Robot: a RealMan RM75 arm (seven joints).
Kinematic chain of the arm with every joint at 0, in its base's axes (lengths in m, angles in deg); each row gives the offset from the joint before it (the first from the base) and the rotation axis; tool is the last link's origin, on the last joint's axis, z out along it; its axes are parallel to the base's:
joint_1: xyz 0 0 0.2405 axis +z
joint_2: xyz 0 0 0 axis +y
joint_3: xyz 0 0 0.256 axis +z
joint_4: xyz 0 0 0 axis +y
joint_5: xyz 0 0 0.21 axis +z
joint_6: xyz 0 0 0 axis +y
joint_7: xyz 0 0 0.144 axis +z
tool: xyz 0 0 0
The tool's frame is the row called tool.
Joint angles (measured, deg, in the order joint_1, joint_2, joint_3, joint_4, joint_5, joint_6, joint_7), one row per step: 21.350 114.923 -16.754 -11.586 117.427 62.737 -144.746; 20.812 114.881 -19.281 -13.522 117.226 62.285 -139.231; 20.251 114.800 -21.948 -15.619 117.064 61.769 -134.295; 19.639 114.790 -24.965 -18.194 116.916 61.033 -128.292; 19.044 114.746 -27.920 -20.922 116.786 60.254 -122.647; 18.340 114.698 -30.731 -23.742 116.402 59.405 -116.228; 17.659 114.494 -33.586 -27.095 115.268 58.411 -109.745; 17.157 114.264 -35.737 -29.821 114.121 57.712 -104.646; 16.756 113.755 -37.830 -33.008 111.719 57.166 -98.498; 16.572 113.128 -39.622 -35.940 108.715 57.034 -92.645
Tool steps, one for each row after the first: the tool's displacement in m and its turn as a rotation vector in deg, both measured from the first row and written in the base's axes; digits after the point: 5 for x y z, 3 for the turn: -0.00078 0.00079 0.00301 -1.133 2.952 0.989; -0.00200 0.00203 0.00654 -2.378 5.179 1.897; -0.00423 0.00416 0.01036 -3.748 8.108 2.823; -0.00730 0.00696 0.01486 -5.047 10.616 3.703; -0.01040 0.00930 0.01911 -6.399 13.814 4.358; -0.01490 0.01299 0.02467 -8.220 16.188 5.003; -0.01934 0.01626 0.02926 -9.763 17.838 5.507; -0.02538 0.02074 0.03510 -12.093 19.269 6.032; -0.03231 0.02548 0.03992 -14.851 20.194 6.503
